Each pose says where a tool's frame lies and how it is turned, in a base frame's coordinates. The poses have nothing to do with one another.
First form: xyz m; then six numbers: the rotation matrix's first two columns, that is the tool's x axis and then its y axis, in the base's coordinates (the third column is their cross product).
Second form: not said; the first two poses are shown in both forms.
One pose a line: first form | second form
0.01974, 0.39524, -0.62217, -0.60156, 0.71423, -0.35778, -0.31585, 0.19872, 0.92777 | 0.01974, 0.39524, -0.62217; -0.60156, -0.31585, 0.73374; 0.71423, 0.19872, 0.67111; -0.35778, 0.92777, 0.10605
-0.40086, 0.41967, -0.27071, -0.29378, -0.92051, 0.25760, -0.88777, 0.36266, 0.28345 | -0.40086, 0.41967, -0.27071; -0.29378, -0.88777, -0.35434; -0.92051, 0.36266, -0.14542; 0.25760, 0.28345, -0.92374
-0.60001, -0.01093, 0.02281, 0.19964, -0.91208, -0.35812, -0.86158, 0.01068, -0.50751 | -0.60001, -0.01093, 0.02281; 0.19964, -0.86158, 0.46671; -0.91208, 0.01068, 0.40987; -0.35812, -0.50751, -0.78370
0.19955, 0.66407, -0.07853, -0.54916, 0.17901, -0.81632, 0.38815, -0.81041, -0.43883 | 0.19955, 0.66407, -0.07853; -0.54916, 0.38815, -0.74011; 0.17901, -0.81041, -0.55784; -0.81632, -0.43883, 0.37556
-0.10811, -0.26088, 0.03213, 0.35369, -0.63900, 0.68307, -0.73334, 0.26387, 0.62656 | -0.10811, -0.26088, 0.03213; 0.35369, -0.73334, -0.58061; -0.63900, 0.26387, -0.72253; 0.68307, 0.62656, -0.37528
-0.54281, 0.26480, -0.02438, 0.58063, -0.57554, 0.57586, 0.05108, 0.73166, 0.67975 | -0.54281, 0.26480, -0.02438; 0.58063, 0.05108, -0.81256; -0.57554, 0.73166, -0.36527; 0.57586, 0.67975, 0.45422
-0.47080, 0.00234, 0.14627, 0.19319, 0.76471, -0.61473, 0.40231, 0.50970, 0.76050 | -0.47080, 0.00234, 0.14627; 0.19319, 0.40231, 0.89489; 0.76471, 0.50970, -0.39423; -0.61473, 0.76050, -0.20918
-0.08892, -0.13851, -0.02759, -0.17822, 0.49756, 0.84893, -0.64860, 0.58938, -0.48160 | -0.08892, -0.13851, -0.02759; -0.17822, -0.64860, -0.73997; 0.49756, 0.58938, -0.63645; 0.84893, -0.48160, 0.21768
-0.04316, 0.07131, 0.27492, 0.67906, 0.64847, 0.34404, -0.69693, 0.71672, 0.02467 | -0.04316, 0.07131, 0.27492; 0.67906, -0.69693, -0.23058; 0.64847, 0.71672, -0.25652; 0.34404, 0.02467, 0.93863
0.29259, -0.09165, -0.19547, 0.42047, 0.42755, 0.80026, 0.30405, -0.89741, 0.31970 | 0.29259, -0.09165, -0.19547; 0.42047, 0.30405, 0.85485; 0.42755, -0.89741, 0.10889; 0.80026, 0.31970, -0.50733
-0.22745, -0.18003, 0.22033, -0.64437, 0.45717, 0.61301, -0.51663, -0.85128, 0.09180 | -0.22745, -0.18003, 0.22033; -0.64437, -0.51663, 0.56381; 0.45717, -0.85128, -0.25755; 0.61301, 0.09180, 0.78473
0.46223, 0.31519, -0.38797, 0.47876, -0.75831, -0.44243, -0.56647, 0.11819, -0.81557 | 0.46223, 0.31519, -0.38797; 0.47876, -0.56647, 0.67075; -0.75831, 0.11819, 0.64109; -0.44243, -0.81557, -0.37298
